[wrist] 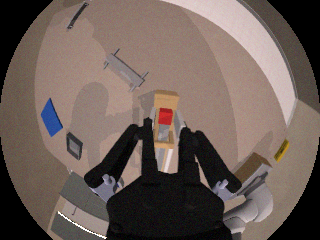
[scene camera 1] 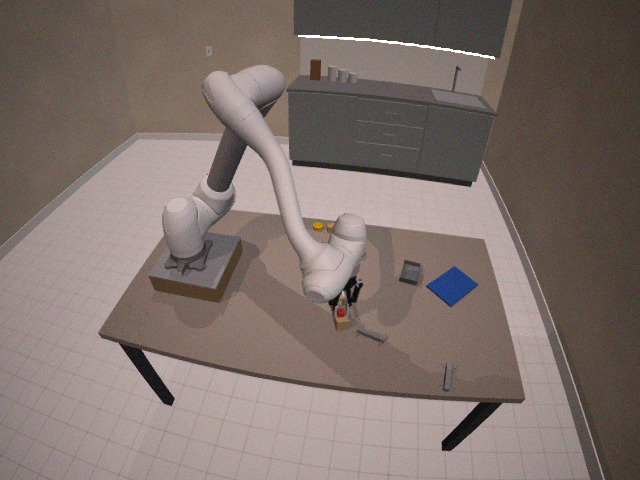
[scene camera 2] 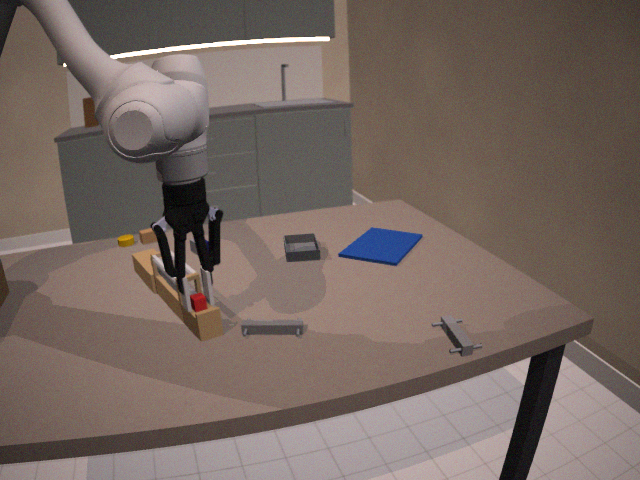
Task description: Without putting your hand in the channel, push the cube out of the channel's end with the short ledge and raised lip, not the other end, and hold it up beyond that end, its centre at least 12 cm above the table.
In view: my gripper (scene camera 2: pixel 198 305), a grey tray (scene camera 2: pixel 300 247) and a blue mat (scene camera 2: pixel 383 246).
The blue mat also shows in scene camera 1 (scene camera 1: pixel 453 285). My gripper also shows in the wrist view (wrist: pixel 165 114).
